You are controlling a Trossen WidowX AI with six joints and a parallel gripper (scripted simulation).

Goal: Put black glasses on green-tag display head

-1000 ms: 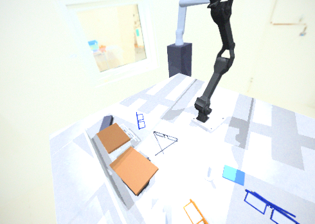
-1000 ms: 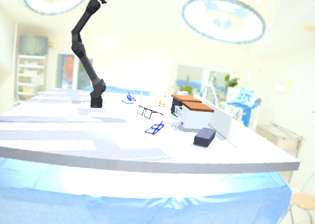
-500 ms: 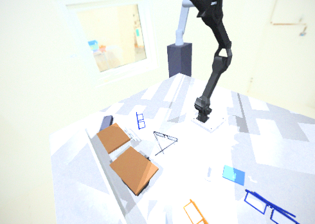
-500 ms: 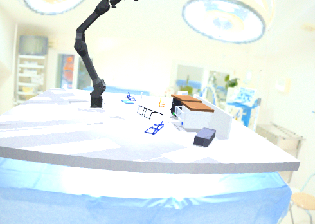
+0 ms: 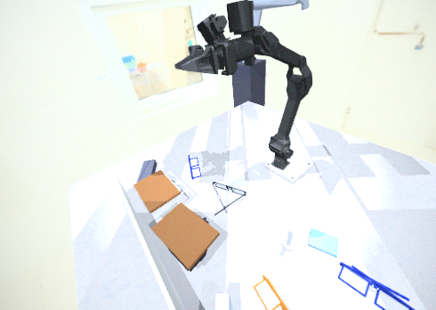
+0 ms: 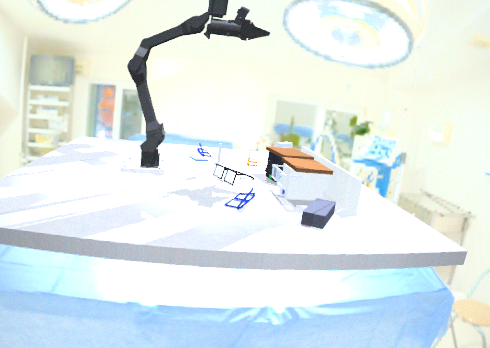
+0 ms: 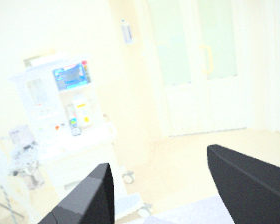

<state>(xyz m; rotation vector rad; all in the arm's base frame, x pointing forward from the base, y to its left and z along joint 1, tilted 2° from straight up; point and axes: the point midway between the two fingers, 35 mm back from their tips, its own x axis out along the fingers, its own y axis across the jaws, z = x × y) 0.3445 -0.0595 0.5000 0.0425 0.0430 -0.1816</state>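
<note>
The blue card is 15 cm behind my gripper tip, 36 cm to the left of it and 52 cm below it. Round my gripper tip: white stand (8 cm behind, 29 cm to the left, 50 cm below); then long white rail (25 cm ahead, 5 cm to the right, 47 cm below); then brown-topped head (11 cm ahead, 15 cm to the right, 47 cm below).
</note>
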